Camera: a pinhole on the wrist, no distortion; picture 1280 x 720 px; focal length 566.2 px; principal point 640.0 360.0 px. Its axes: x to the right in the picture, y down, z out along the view. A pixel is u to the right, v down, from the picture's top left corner.
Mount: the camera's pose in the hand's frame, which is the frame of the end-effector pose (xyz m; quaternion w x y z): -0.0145 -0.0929 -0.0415 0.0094 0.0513 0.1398 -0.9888
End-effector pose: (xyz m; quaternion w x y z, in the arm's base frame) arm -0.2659 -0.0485 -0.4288 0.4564 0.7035 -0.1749 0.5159
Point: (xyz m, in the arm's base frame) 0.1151 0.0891 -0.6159
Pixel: outside the picture
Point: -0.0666 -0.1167 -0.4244
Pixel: 335.4 235.0
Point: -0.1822 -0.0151 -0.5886
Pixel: 1124.8 571.7
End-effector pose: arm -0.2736 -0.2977 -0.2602 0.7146 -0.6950 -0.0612 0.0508
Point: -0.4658 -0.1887 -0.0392
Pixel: 975.2 524.4
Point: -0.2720 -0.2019 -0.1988
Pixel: 418.1 27.0
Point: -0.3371 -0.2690 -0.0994
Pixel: 817.0 582.6
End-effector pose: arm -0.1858 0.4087 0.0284 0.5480 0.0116 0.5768 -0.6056
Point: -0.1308 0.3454 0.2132
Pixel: 841.4 238.2
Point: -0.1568 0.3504 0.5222
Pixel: 1046.1 603.2
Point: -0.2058 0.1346 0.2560
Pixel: 492.8 470.2
